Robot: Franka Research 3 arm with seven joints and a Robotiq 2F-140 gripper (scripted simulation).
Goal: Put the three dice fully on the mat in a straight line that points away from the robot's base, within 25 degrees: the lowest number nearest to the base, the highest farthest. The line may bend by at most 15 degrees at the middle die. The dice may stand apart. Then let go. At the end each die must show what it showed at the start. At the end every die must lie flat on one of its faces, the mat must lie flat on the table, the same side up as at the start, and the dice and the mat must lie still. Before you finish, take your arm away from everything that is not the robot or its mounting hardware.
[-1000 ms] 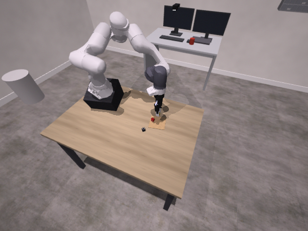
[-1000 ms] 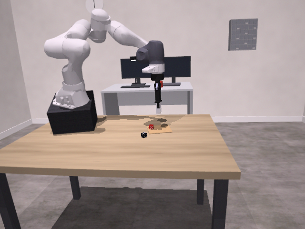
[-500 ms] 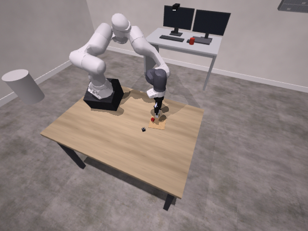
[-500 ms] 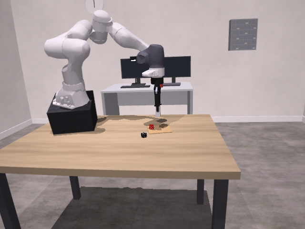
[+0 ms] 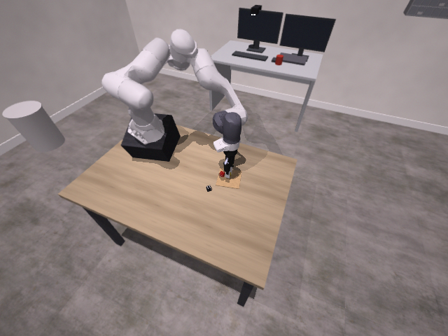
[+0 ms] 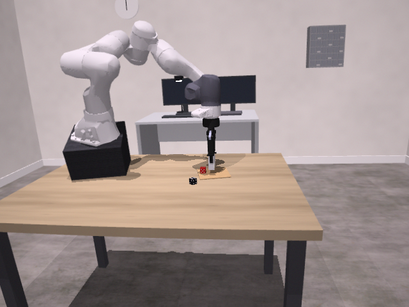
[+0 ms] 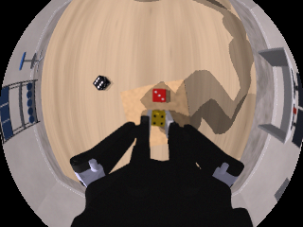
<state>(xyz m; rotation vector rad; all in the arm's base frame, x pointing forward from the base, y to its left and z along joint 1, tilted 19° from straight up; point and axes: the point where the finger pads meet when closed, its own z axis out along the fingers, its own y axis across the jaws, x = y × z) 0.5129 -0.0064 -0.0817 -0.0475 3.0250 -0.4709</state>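
My gripper is now 5 cm above the tan mat. Round my hand: yellow die 2 cm below; black die 7 cm behind, 13 cm to the right, 4 cm below; red die 4 cm behind, 4 cm below.
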